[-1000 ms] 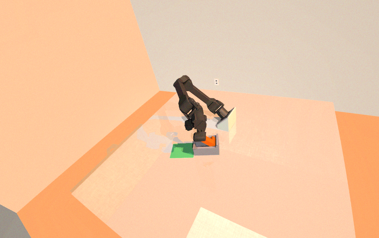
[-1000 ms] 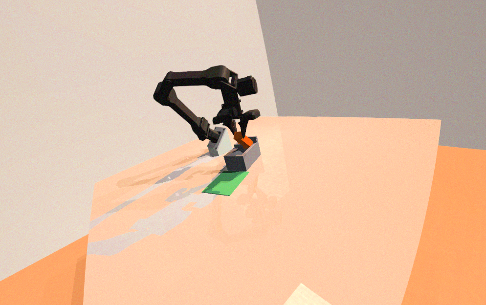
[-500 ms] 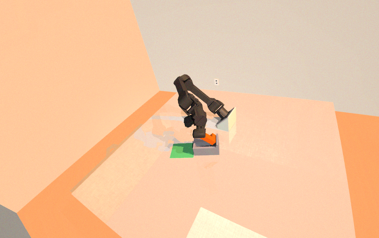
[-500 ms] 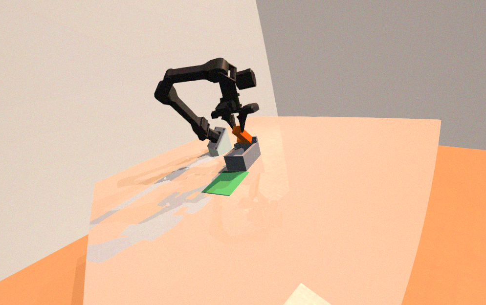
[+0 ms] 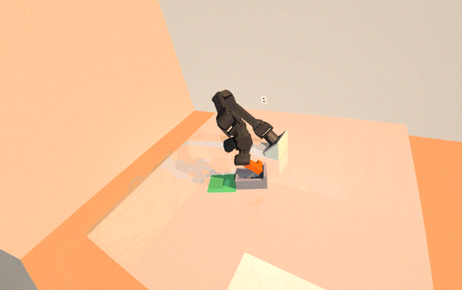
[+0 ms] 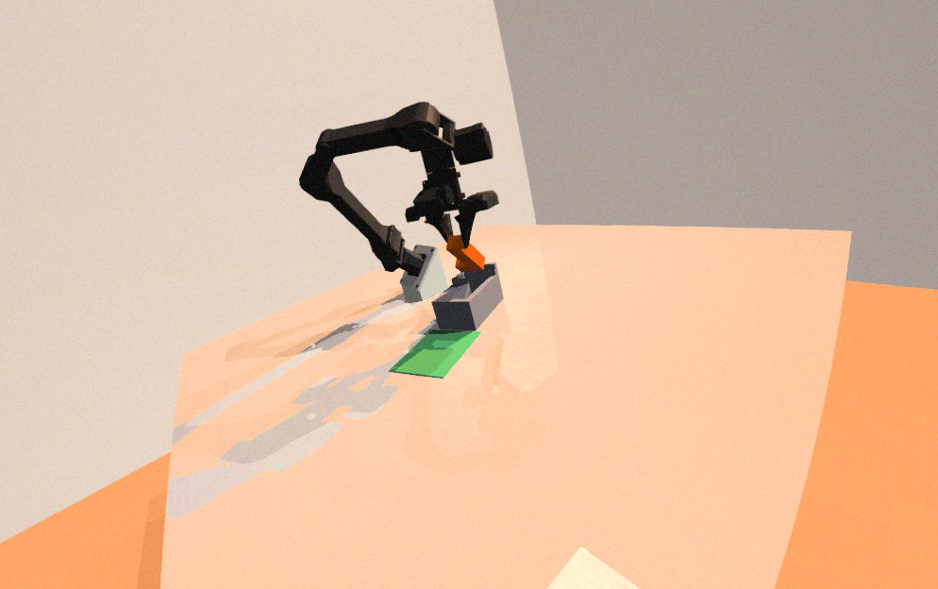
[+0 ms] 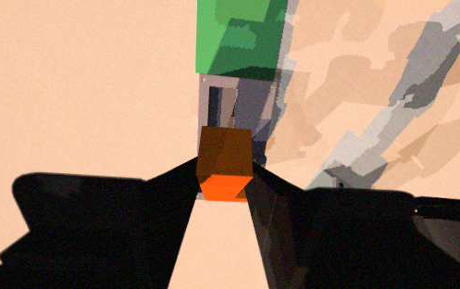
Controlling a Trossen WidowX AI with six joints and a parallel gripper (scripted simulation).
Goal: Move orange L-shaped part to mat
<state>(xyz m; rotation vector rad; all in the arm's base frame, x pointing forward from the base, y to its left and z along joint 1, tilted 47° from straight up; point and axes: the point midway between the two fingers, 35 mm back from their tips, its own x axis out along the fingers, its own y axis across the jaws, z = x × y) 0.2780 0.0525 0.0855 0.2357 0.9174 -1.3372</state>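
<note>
Right now my gripper tip is 17 cm above the green mat, 14 cm to the left of it and 5 cm short of it. Also, from my gripper tip: orange L-shaped part: 3 cm below, 3 cm behind, 2 cm to the left.
</note>
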